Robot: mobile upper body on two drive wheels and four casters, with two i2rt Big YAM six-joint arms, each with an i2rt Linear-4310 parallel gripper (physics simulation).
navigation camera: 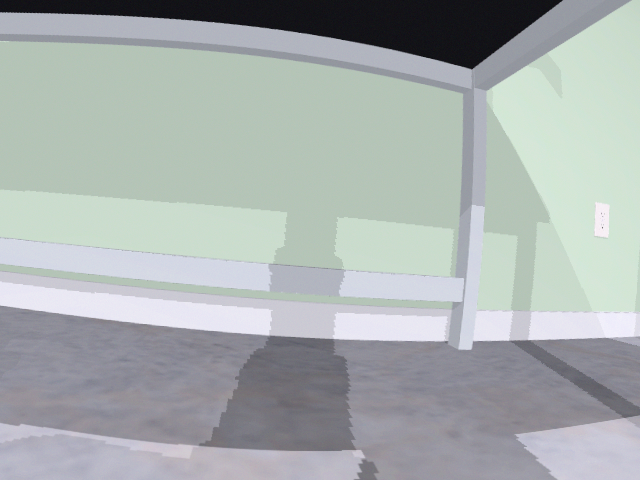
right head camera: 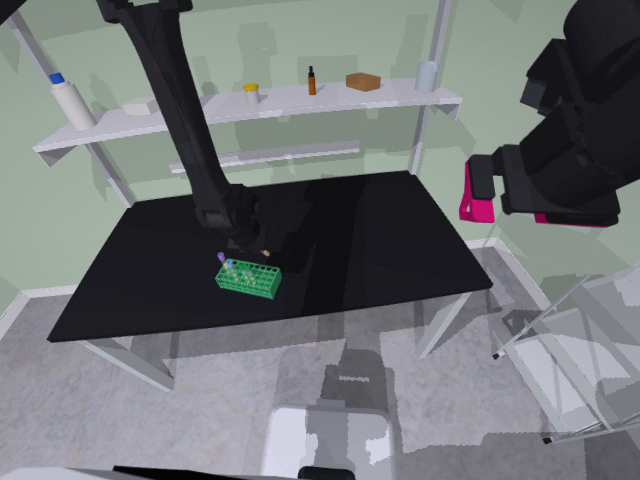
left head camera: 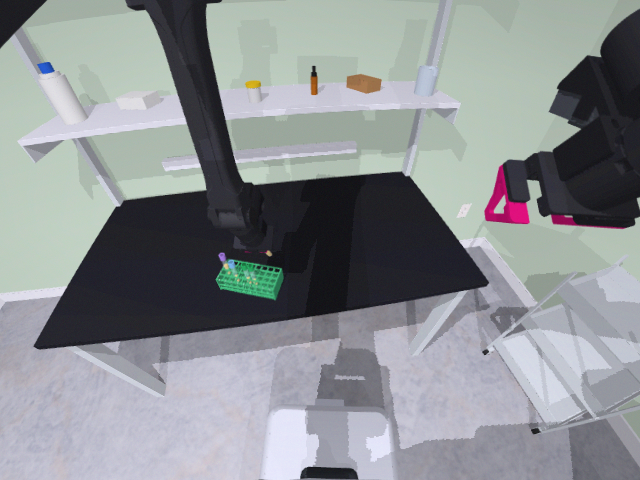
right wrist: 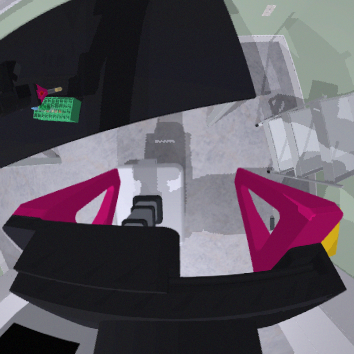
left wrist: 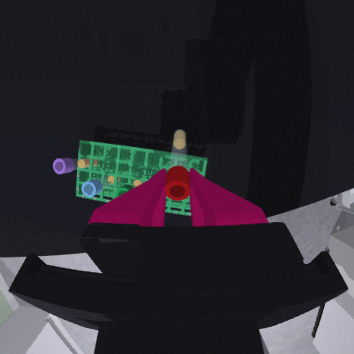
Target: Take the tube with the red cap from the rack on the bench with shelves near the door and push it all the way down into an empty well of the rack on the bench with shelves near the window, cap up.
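Places are measured from the left arm's base along level axes (x left, y back, z up), in centimetres.
Pixels of known places: left gripper, fingertip midpoint: (right head camera: 258, 246) (left head camera: 262, 246) (right wrist: 44, 91) (left wrist: 177, 174); right gripper, fingertip midpoint: (right head camera: 498, 216) (left head camera: 520, 217) (right wrist: 176, 174).
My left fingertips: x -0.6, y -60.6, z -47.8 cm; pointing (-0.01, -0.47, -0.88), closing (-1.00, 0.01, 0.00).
Behind a point stands the place of what it marks.
A green rack (left head camera: 249, 288) @(x 5.1, y -55.0, z -61.9 cm) (right head camera: 248, 287) @(x 4.8, y -55.1, z -62.0 cm) (left wrist: 117, 150) @(x 8.2, y -62.9, z -59.1 cm) (right wrist: 75, 112) @(x -4.1, y -56.2, z -62.3 cm) stands on a black bench top (left head camera: 382, 242) @(x -41.8, y -79.9, z -64.8 cm) (right head camera: 387, 242) @(x -43.4, y -80.0, z -64.8 cm). It holds several tubes, one with a blue cap (left wrist: 90, 189) @(x 9.6, y -58.4, z -52.9 cm). A purple-capped tube (left wrist: 62, 166) @(x 13.2, y -61.2, z -52.8 cm) leans out at its left end. My left gripper (left wrist: 177, 174) @(x -0.6, y -60.6, z -47.8 cm) is shut on the red-capped tube (left wrist: 177, 184) @(x -0.6, y -60.1, z -46.3 cm), above the rack's right part in the left wrist view. The tube is tilted; its tan tip (left head camera: 268, 253) @(x -1.3, y -62.4, z -52.8 cm) (right head camera: 266, 253) @(x -1.3, y -62.9, z -53.5 cm) (right wrist: 58, 89) @(x -1.6, y -63.5, z -54.2 cm) points away from the cap, beyond the rack's far edge. My right gripper (right wrist: 176, 174) @(x -45.2, y -34.9, z -13.2 cm) is open, off to the bench's right.
A shelf (left head camera: 310, 105) @(x -13.5, y -96.7, z -19.1 cm) (right head camera: 310, 105) @(x -14.7, y -97.0, z -19.1 cm) above the bench bears a white bottle (left head camera: 63, 97) @(x 64.4, y -88.5, z -10.8 cm), a yellow-lidded jar (left head camera: 253, 93) @(x 5.5, y -99.9, z -16.0 cm), an amber bottle (left head camera: 313, 82) @(x -13.9, y -108.7, z -14.9 cm) and a brown box (left head camera: 363, 83) @(x -32.0, y -113.2, z -16.0 cm). A metal cart-like frame (left head camera: 547, 286) stands on the floor at the right. A bench leg (navigation camera: 471, 222) @(x -58.1, y -125.7, z -109.0 cm) shows in the navigation view.
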